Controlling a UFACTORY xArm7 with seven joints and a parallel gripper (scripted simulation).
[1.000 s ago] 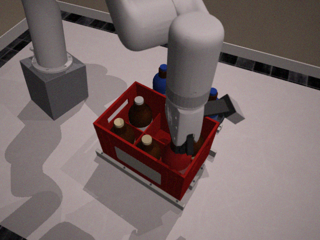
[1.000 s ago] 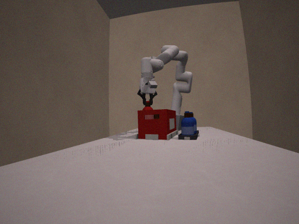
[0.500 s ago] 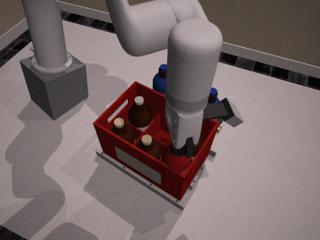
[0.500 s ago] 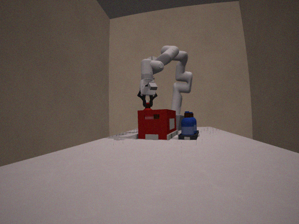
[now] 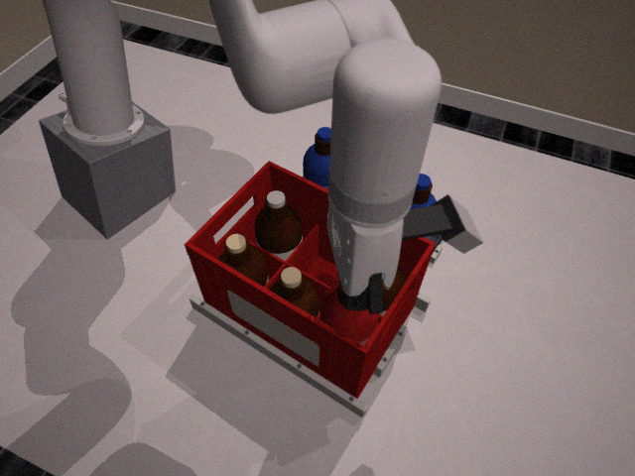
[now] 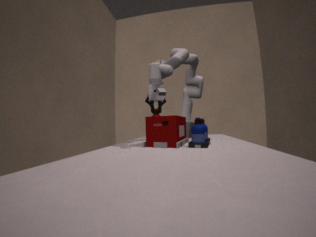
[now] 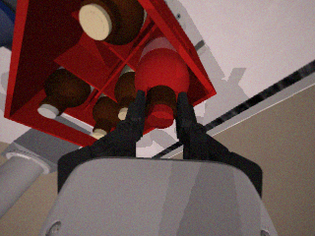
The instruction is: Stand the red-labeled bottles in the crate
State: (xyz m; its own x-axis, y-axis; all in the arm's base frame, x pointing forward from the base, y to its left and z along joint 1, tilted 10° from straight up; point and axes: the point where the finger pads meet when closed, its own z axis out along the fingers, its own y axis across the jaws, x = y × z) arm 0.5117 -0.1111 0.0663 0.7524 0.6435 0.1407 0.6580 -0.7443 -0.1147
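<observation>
Now: hand 7 cm above the red-labeled bottle. The rest, counted from my hand: red crate: 9 cm behind, 5 cm to the left, 13 cm below; dark tray: 10 cm behind, 25 cm to the left, 21 cm below.
</observation>
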